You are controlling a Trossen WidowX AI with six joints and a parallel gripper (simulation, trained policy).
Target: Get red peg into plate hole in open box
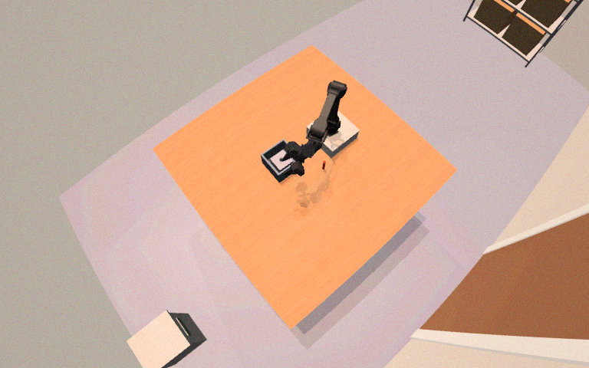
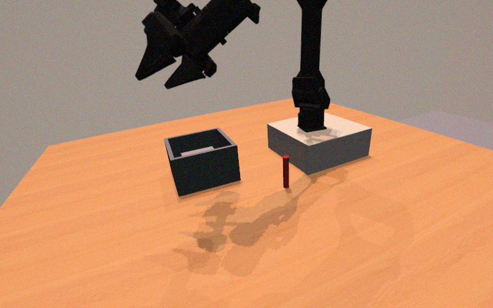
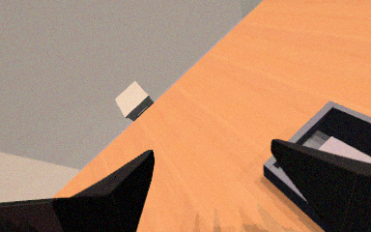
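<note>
Right now my gripper tip is 25 cm past the red peg, 23 cm above it and 1 cm to the left of it. From my gripper tip the other things lie so: plate (23 cm below, 14 cm to the right, 6 cm behind); then dark box (25 cm below, 14 cm to the right, 6 cm behind).
</note>
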